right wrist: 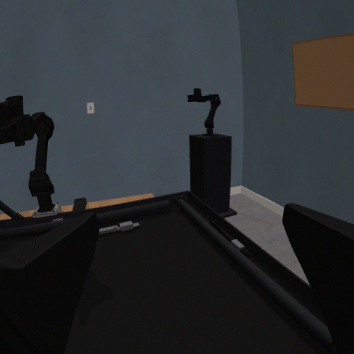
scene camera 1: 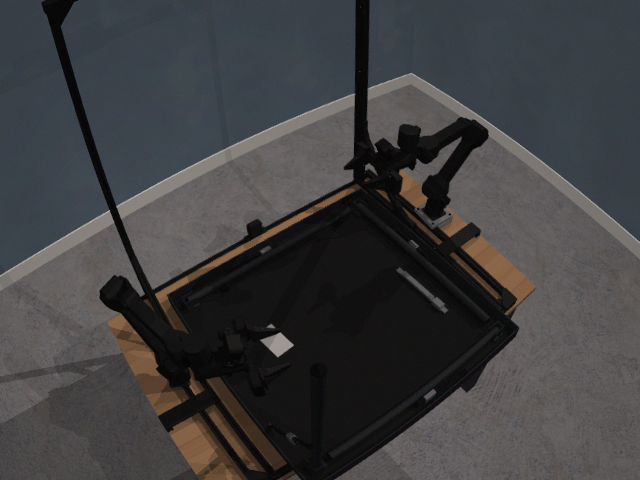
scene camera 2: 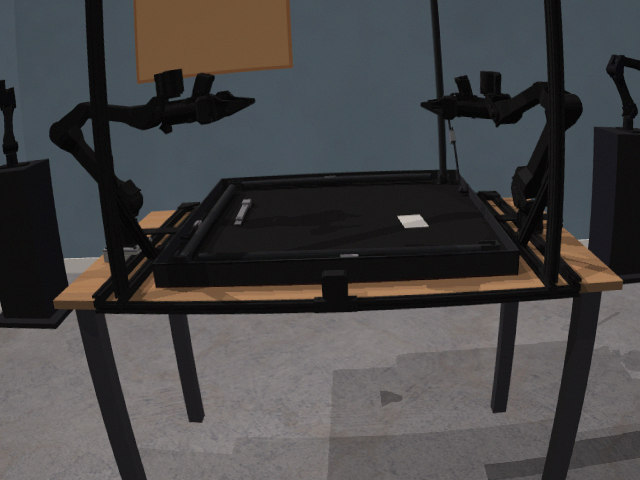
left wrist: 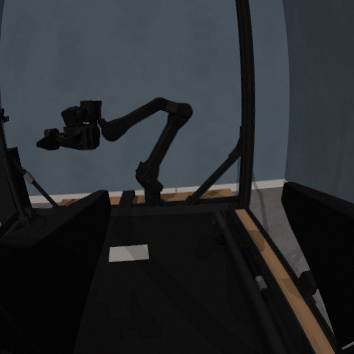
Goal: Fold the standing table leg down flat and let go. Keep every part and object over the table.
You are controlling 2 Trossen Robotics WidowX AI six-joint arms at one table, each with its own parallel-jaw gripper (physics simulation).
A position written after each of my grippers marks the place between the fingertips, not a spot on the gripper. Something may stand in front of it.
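A black tabletop point(scene camera 2: 356, 215), point(left wrist: 189, 288) is visible. My left gripper appears in scene camera 2 point(scene camera 2: 250, 102), in scene camera 1 point(scene camera 1: 352, 176) and in the left wrist view point(left wrist: 198, 196); my right gripper appears in scene camera 2 point(scene camera 2: 424, 103), in the right wrist view point(right wrist: 192, 218) and in the left wrist view point(left wrist: 46, 143).
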